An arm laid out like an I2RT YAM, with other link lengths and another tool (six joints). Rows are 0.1 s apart.
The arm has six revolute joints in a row. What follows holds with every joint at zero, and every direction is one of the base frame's.
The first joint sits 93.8 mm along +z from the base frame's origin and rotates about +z.
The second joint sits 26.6 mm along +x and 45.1 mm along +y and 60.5 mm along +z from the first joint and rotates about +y.
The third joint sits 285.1 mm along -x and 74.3 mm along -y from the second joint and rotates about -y.
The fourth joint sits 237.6 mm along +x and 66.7 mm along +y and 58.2 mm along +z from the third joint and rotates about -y.
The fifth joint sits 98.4 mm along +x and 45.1 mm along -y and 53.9 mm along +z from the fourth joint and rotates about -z.
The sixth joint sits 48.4 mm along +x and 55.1 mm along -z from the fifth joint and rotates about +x.
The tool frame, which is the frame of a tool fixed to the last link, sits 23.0 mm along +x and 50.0 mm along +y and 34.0 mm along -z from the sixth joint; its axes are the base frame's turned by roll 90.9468, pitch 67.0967 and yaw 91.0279 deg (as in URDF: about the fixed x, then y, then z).
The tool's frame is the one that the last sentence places.
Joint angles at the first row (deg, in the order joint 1, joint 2, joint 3, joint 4, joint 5, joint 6):
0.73, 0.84, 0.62, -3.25, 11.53, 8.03
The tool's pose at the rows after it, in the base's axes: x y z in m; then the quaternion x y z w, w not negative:
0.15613, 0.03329, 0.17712, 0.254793, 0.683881, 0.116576, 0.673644
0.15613, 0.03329, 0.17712, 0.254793, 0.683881, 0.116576, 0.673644
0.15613, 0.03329, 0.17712, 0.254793, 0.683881, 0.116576, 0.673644
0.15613, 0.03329, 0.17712, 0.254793, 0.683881, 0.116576, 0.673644
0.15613, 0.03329, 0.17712, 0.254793, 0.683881, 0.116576, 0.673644
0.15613, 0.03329, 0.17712, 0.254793, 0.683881, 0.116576, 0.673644
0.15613, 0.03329, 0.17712, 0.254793, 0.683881, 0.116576, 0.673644
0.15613, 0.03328, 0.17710, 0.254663, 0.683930, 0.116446, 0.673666
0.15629, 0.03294, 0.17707, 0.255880, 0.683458, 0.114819, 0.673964
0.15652, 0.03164, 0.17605, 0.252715, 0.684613, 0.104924, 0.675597
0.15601, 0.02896, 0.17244, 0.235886, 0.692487, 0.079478, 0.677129
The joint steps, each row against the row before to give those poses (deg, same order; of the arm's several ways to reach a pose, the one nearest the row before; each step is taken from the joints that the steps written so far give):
0.00, 0.00, 0.00, 0.00, 0.00, 0.00
0.00, 0.00, 0.00, 0.00, 0.00, 0.00
0.00, 0.00, 0.00, 0.00, 0.00, 0.00
0.00, 0.00, 0.00, 0.00, 0.00, 0.00
0.00, 0.00, 0.00, 0.00, 0.00, 0.00
0.00, 0.00, 0.00, 0.00, 0.00, 0.00
0.00, 0.00, 0.00, 0.00, 0.00, 0.00
0.00, 0.00, 0.00, 0.01, 0.00, -0.02
0.01, 0.00, 0.00, -0.01, 0.24, -0.02
0.00, 0.01, 0.00, 0.01, 0.57, -1.07
-0.01, -0.01, 0.13, -0.45, 0.65, -3.48

